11 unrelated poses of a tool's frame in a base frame.
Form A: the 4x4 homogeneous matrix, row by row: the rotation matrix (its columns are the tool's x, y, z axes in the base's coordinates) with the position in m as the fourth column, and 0 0 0 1 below. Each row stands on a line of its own.
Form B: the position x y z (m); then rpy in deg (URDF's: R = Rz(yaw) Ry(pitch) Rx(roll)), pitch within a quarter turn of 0, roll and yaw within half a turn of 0. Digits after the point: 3 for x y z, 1 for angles.
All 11 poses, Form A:
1:
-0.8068 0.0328 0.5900 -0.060
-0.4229 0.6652 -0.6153 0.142
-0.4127 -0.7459 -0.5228 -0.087
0 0 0 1
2:
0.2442 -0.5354 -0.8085 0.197
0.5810 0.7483 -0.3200 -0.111
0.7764 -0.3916 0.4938 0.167
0 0 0 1
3:
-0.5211 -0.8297 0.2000 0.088
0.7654 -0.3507 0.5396 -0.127
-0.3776 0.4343 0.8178 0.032
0 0 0 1
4:
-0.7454 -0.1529 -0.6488 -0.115
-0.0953 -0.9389 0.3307 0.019
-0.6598 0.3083 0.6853 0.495
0 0 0 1
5:
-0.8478 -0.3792 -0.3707 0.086
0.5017 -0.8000 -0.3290 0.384
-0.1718 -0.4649 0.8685 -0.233
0 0 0 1
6:
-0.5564 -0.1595 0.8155 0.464
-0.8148 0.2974 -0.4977 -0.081
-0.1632 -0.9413 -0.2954 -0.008
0 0 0 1
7:
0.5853 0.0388 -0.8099 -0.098
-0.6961 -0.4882 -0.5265 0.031
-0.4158 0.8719 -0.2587 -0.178
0 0 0 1
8:
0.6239 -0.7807 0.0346 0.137
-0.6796 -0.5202 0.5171 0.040
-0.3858 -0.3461 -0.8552 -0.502
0 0 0 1
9:
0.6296 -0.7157 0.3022 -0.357
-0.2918 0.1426 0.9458 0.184
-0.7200 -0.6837 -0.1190 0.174
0 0 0 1
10:
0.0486 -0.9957 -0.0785 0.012
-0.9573 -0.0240 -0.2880 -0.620
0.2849 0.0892 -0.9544 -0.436
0 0 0 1
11:
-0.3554 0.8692 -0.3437 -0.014
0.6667 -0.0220 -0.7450 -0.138
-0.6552 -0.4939 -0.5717 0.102
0 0 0 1
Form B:
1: -0.060 0.142 -0.087 -125.0 24.4 -152.3
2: 0.197 -0.111 0.167 -38.4 -50.9 67.2
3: 0.088 -0.127 0.032 28.0 22.2 124.2
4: -0.115 0.019 0.495 24.2 41.3 -172.7
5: 0.086 0.384 -0.233 -28.2 9.9 149.4
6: 0.464 -0.081 -0.008 -107.4 9.4 -124.3
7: -0.098 0.031 -0.178 106.5 24.6 -49.9
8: 0.137 0.040 -0.502 -158.0 22.7 -47.4
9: -0.357 0.184 0.174 -99.9 46.1 -24.9
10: 0.012 -0.620 -0.436 174.7 -16.6 -87.1
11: -0.014 -0.138 0.102 -139.2 40.9 118.1
